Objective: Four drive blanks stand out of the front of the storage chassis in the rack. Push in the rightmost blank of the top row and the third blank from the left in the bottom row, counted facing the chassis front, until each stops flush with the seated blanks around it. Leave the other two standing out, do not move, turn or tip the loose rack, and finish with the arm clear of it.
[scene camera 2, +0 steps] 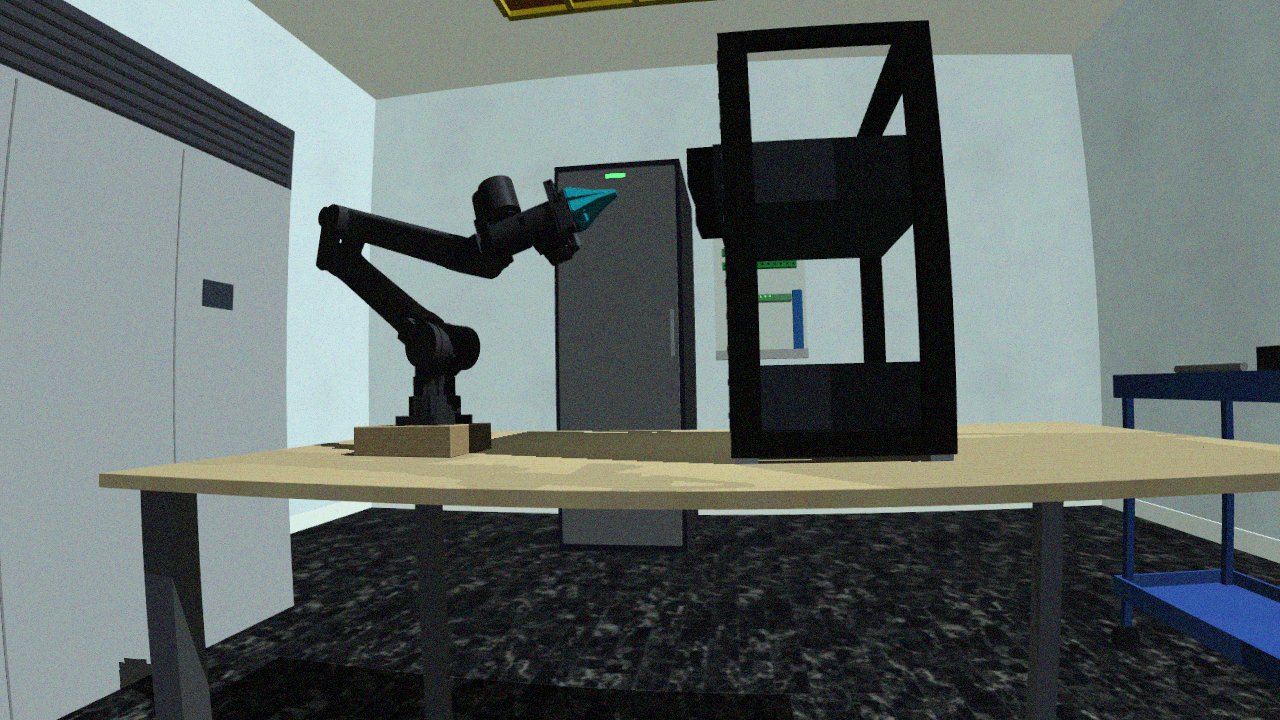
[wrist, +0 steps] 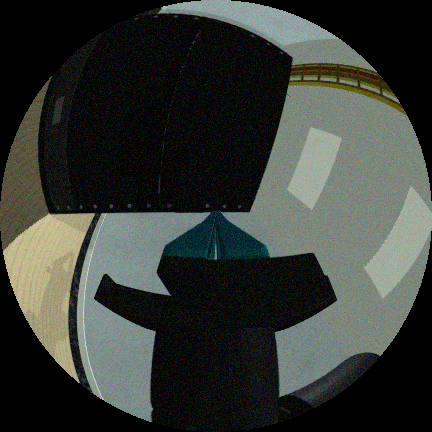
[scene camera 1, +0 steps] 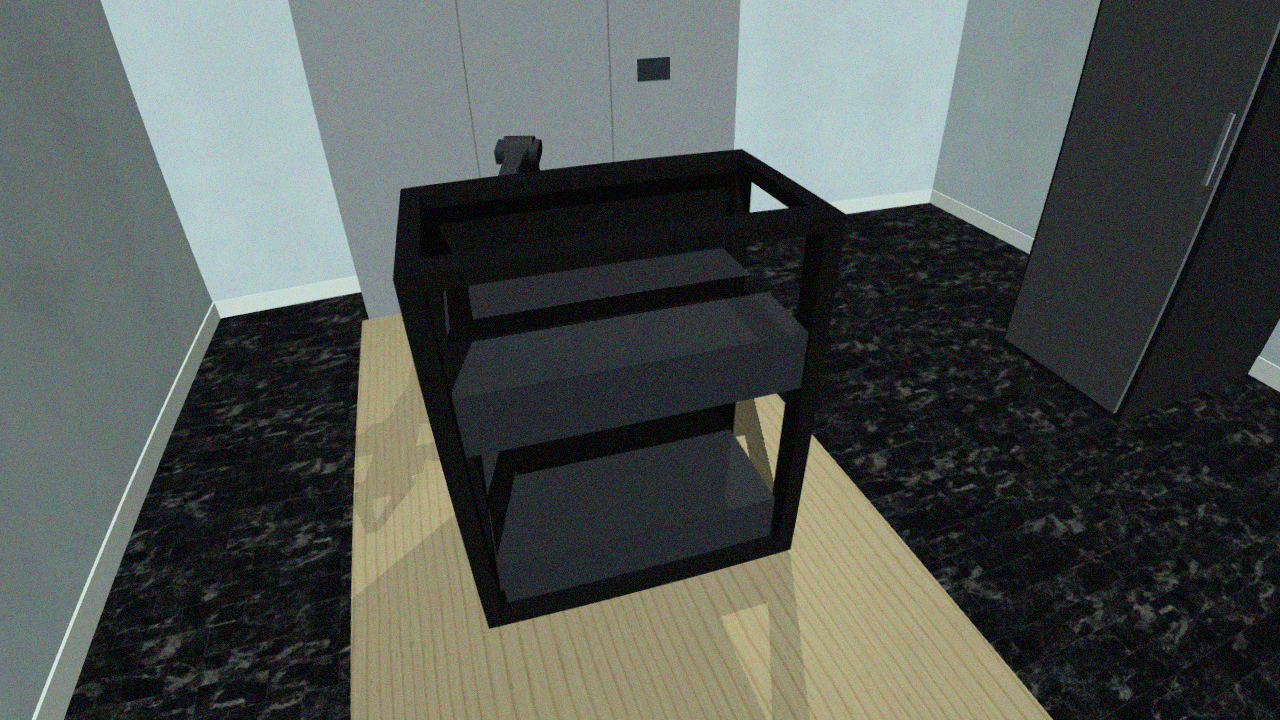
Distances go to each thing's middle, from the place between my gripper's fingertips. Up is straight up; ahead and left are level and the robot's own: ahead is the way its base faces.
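Labels:
Black rack (scene camera 1: 581,335): 110 mm below my hand, 160 mm to the left of it and 280 mm ahead of it.

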